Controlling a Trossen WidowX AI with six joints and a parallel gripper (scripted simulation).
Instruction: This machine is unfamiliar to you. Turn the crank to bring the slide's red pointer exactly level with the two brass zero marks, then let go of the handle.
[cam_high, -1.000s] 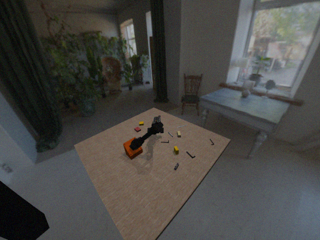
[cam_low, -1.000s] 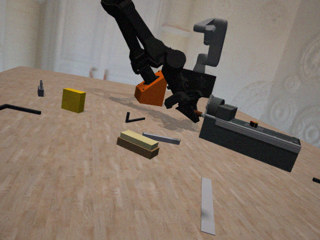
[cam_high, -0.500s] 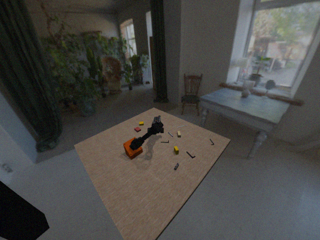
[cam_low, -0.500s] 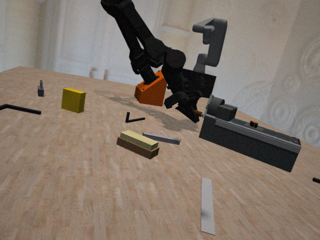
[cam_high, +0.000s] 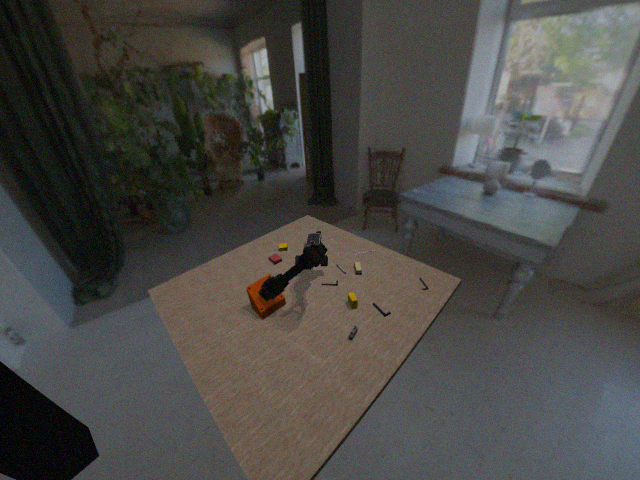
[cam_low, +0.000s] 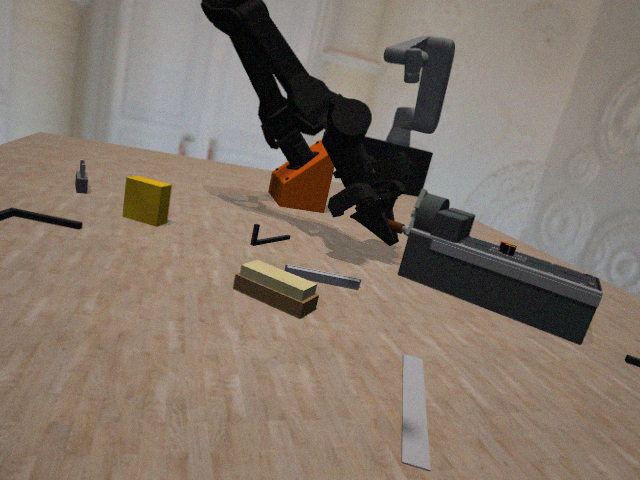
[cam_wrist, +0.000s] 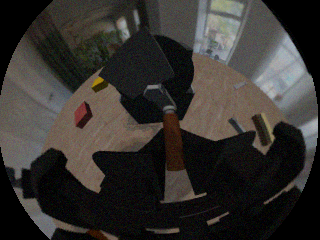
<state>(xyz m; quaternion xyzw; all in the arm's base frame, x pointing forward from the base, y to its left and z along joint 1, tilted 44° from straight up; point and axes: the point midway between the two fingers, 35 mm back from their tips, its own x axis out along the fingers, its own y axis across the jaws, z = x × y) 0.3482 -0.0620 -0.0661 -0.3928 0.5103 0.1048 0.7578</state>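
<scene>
Now: gripper tip 10 mm past the brown crank handle, 10 mm to the left of it and 30 mm below it. From my gripper tip the other things lie so: red pointer 120 mm ahead, 100 mm to the left, 50 mm above; then red block 80 mm behind, 250 mm to the left, 20 mm below; then grey bar 80 mm ahead, 160 mm to the right, 30 mm below.
</scene>
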